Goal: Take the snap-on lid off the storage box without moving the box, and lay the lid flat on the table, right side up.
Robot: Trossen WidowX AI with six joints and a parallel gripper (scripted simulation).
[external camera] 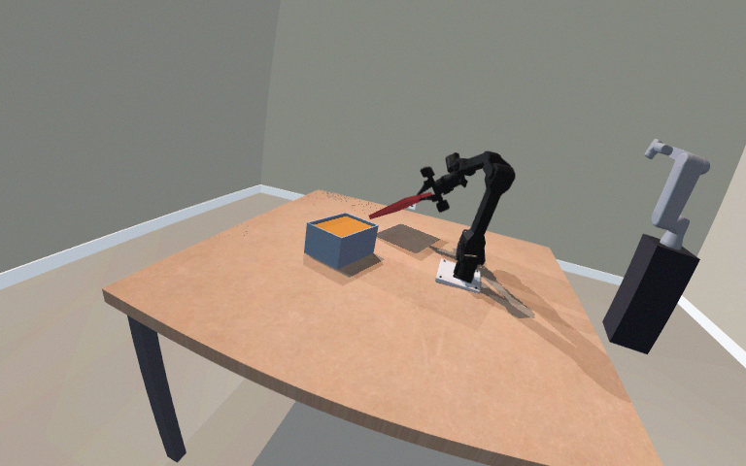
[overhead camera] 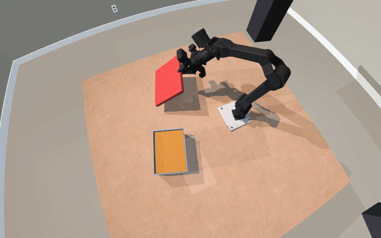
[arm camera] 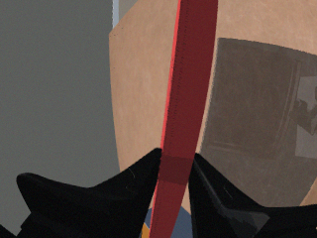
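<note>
My gripper tip is 70 mm short of the red lid, 50 mm above it and 10 mm to the left of it. From my gripper tip the other things lie so: blue-grey storage box 360 mm to the left, 130 mm ahead, 120 mm below.
</note>
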